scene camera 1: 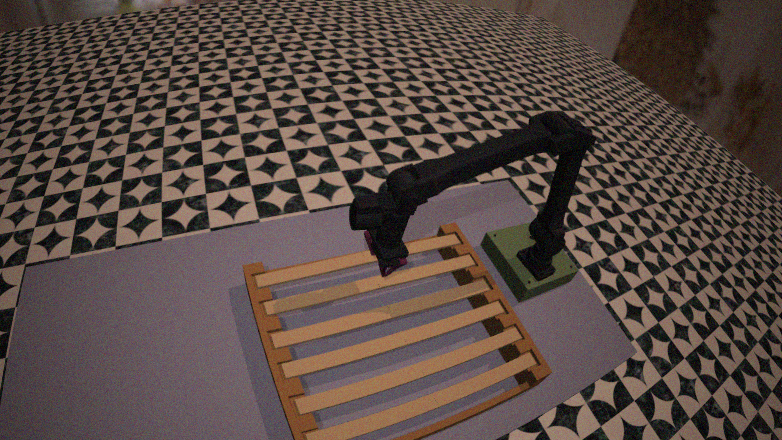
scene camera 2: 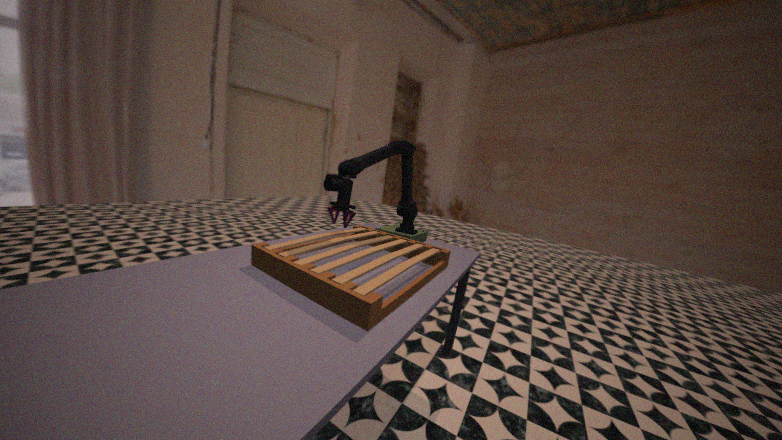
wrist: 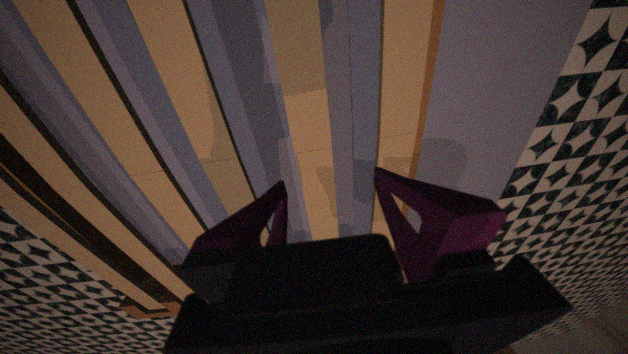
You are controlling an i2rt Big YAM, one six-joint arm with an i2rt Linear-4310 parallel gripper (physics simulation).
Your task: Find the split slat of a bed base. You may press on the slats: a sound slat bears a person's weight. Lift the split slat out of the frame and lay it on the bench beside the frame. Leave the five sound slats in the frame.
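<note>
The bed base frame (scene camera 1: pixel 283 385) (scene camera 2: pixel 311 284) (wrist: pixel 424 110) lies on the bench (scene camera 1: pixel 125 339) (scene camera 2: pixel 164 339) (wrist: pixel 490 75), with several pale slats across it. The outermost slat at the back (scene camera 1: pixel 317 268) (wrist: pixel 402 90) and the second slat (scene camera 1: pixel 371 284) (wrist: pixel 312 120) lie in the frame. Faint cross lines show on slats in the wrist view; I cannot tell which slat is split. My gripper (scene camera 1: pixel 381 265) (scene camera 2: pixel 340 224) (wrist: pixel 329 180) is partly open and empty, pointing down above these two slats. In the wrist view, the second slat shows between its fingers. Gripper parts hide stretches of the slats.
The arm stands on a green base block (scene camera 1: pixel 505 246) (scene camera 2: pixel 418 235) beside the frame's right end. The bench extends left of the frame in the first scene view. Its edge (scene camera 1: pixel 620 333) runs past the base block. A patterned floor surrounds the bench.
</note>
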